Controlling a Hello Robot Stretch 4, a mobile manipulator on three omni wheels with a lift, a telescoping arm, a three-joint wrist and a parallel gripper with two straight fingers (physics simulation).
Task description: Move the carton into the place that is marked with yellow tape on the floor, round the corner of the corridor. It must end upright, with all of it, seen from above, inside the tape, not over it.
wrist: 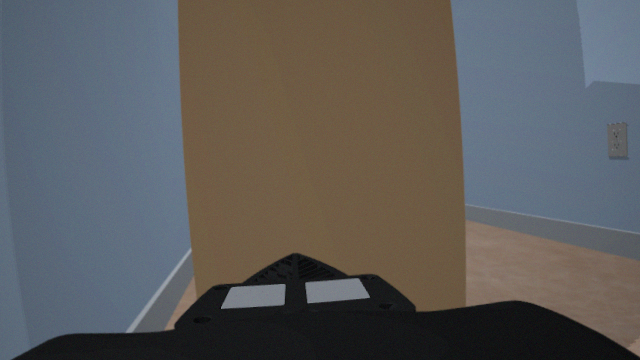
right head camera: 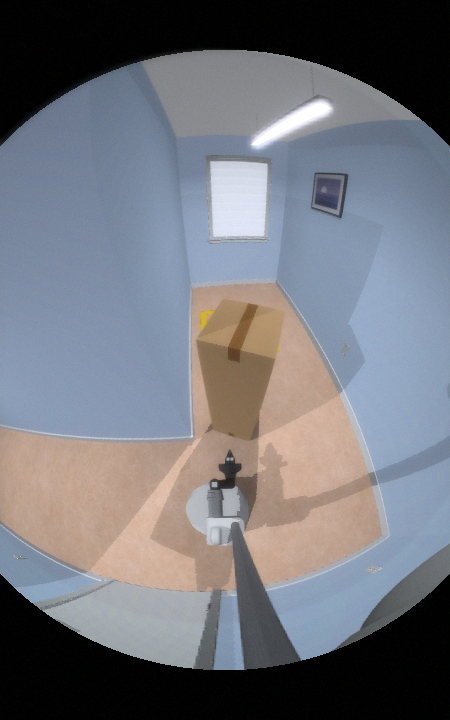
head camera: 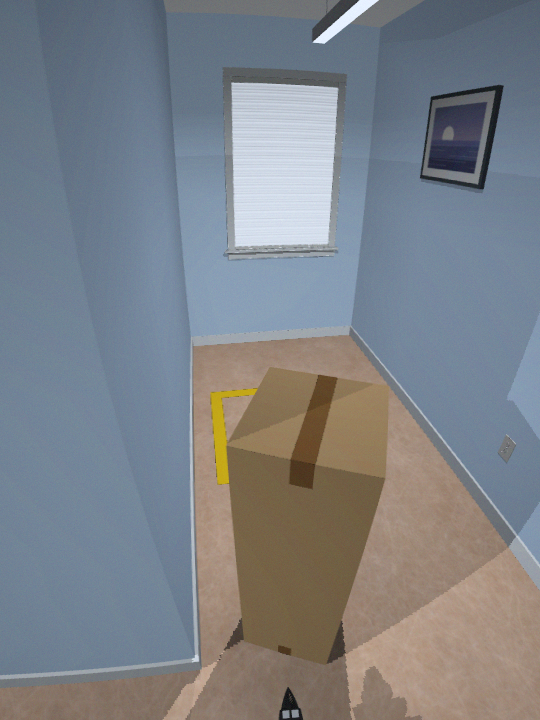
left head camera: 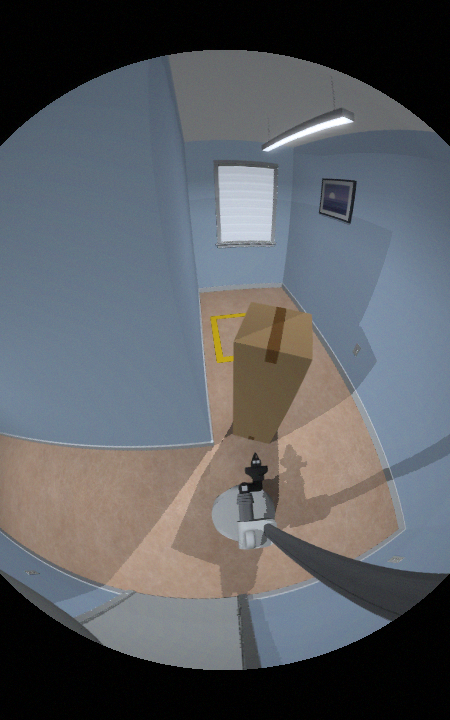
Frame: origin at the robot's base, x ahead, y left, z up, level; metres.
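Seen in the pictures: gripper, fingertip midpoint: (wrist: 296,277) (right head camera: 229,449) (head camera: 287,688) (left head camera: 254,452).
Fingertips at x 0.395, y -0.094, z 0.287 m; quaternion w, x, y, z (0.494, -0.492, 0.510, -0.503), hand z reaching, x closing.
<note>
A point is followed by its place in that frame.
A tall brown carton (head camera: 296,535) @[x 0.588, y -0.118, z 0.760 m] (left head camera: 270,382) @[x 0.580, y -0.139, z 0.801 m] (right head camera: 238,376) @[x 0.579, y -0.141, z 0.834 m] (wrist: 320,150) @[x 0.583, y -0.131, z 0.358 m] stands upright on the floor, turned slightly, in front of the yellow tape. The yellow tape outline (head camera: 219,442) @[x 1.761, y 0.131, z -0.027 m] (left head camera: 216,339) @[x 1.797, y 0.126, z -0.028 m] (right head camera: 203,320) @[x 2.075, y 0.150, z -0.027 m] lies on the floor beyond the carton, near the left wall; the carton hides much of it. My gripper (head camera: 288,692) @[x 0.395, y -0.094, z 0.287 m] (left head camera: 255,455) @[x 0.395, y -0.094, z 0.287 m] (right head camera: 229,452) @[x 0.395, y -0.094, z 0.287 m] (wrist: 296,277) @[x 0.395, y -0.094, z 0.287 m] is shut and empty. It points at the carton's near face, and the head views show a small gap between its tips and the carton's foot. In the wrist view the face fills the middle.
The left wall's corner (head camera: 196,660) @[x 0.559, y 0.192, z 0.061 m] (left head camera: 212,441) @[x 0.560, y 0.187, z 0.059 m] (right head camera: 192,437) @[x 0.559, y 0.188, z 0.034 m] stands to the left of the carton's near side. The right wall (head camera: 453,290) @[x 1.828, y -1.164, z 0.887 m] (left head camera: 339,276) @[x 1.741, y -1.172, z 0.841 m] runs along the other side. The end wall (head camera: 267,296) @[x 3.058, y -0.267, z 0.389 m] with a window (head camera: 284,168) @[x 3.063, y -0.386, z 1.411 m] closes the corridor beyond the tape.
</note>
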